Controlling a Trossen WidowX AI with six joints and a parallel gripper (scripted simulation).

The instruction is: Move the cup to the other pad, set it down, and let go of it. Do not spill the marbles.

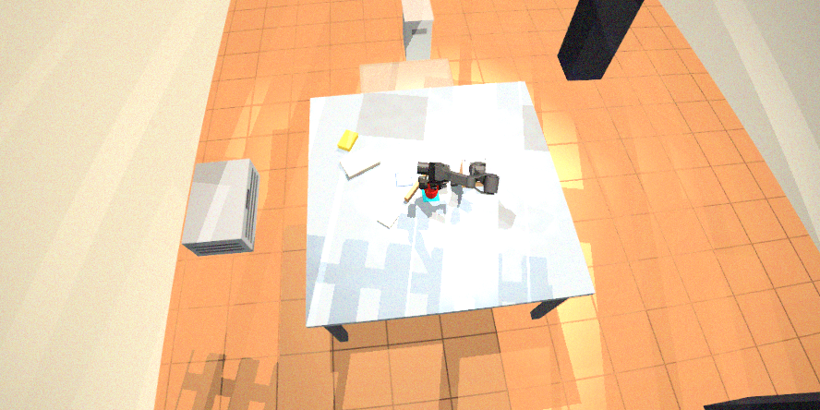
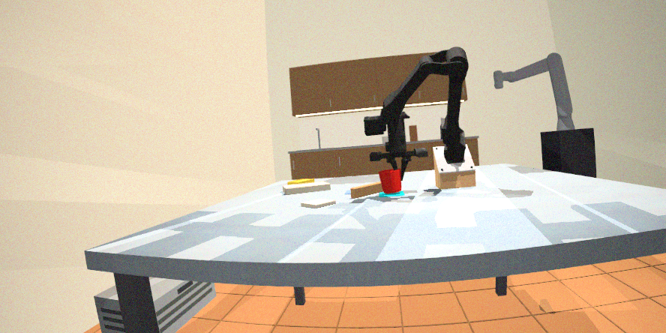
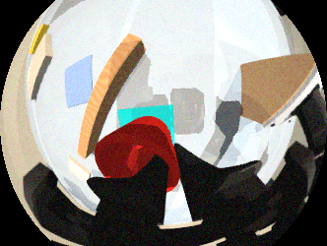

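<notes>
The cyan pad lies 50 mm below my gripper tip and 30 mm ahead of it. From my gripper tip the other things lie so: wooden stick: 90 mm ahead, 50 mm to the right, 40 mm below; then red cup: 30 mm ahead; then small tan piece: 250 mm ahead, 120 mm to the left, 40 mm below.
</notes>
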